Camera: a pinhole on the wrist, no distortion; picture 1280 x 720 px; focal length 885.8 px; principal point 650.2 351.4 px. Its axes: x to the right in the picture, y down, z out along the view. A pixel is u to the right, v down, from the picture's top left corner.
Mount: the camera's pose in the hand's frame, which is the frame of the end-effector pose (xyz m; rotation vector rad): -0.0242 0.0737 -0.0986 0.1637 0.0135 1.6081
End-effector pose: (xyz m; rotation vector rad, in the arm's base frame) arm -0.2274 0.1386 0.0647 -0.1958 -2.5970 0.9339
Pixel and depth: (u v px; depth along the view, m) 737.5 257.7 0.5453
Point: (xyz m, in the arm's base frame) -0.4842 -0.0343 -0.2706
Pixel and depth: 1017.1 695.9 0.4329
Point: -0.2322 0.0445 -0.3695
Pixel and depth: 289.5 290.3 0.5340
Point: -0.4602 -0.2246 -0.0774
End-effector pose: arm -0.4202 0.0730 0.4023 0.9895 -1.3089 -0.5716
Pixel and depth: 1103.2 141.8 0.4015
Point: -0.7364 0.0210 0.6555
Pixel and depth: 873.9 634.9 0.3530
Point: -0.7243 0.1426 0.4453
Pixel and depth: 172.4 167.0 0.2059
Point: -0.4872 -0.0158 0.3769
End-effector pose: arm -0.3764 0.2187 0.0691 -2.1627 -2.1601 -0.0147
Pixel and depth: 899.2 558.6 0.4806
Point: -0.2397 0.1599 -0.3459
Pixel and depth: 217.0 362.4 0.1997
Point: -0.4231 0.2241 -0.0181
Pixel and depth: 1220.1 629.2 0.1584
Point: -0.2225 0.1648 -0.0164
